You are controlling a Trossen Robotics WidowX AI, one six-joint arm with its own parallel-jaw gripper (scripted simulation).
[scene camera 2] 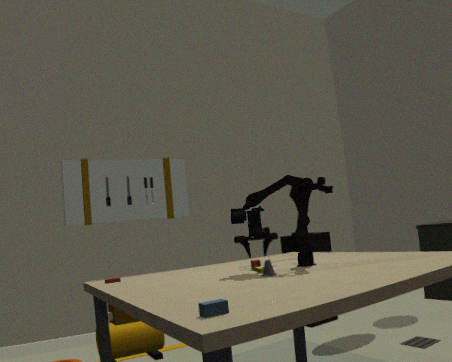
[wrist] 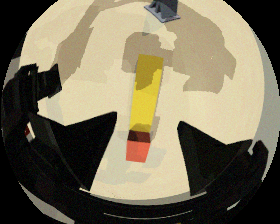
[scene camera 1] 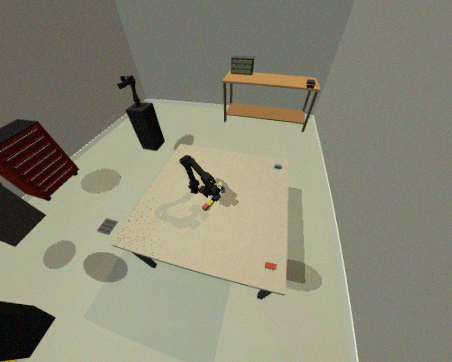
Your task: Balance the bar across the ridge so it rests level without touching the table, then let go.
Observation:
My gripper [wrist: 148,120] is open, with nothing in its grasp. I also see a bar [wrist: 148,72].

